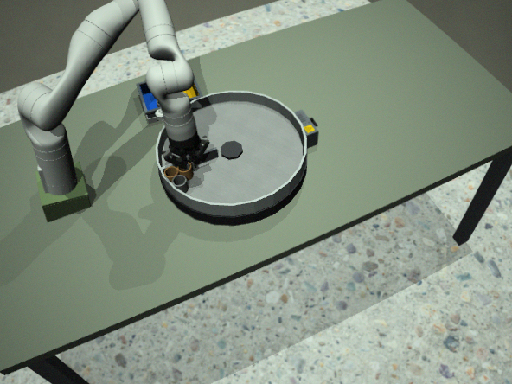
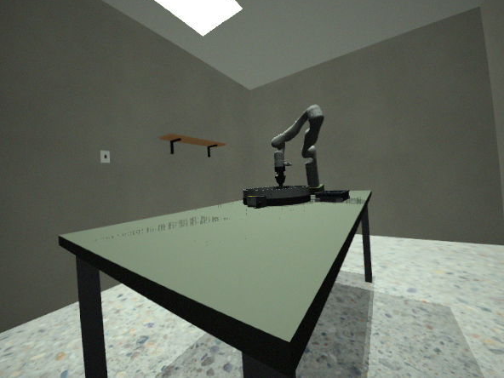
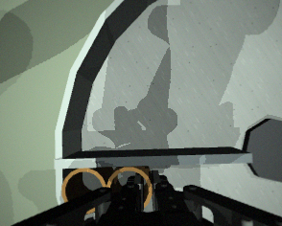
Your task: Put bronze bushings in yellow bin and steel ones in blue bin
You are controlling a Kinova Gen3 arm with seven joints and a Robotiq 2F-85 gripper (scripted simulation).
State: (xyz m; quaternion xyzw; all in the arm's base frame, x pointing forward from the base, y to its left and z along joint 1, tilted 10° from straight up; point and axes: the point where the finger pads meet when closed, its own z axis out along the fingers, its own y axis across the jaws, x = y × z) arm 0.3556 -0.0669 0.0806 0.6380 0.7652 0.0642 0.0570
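Now: hand 12 cm short of the turntable, 5 cm to the right of it and 4 cm above it.
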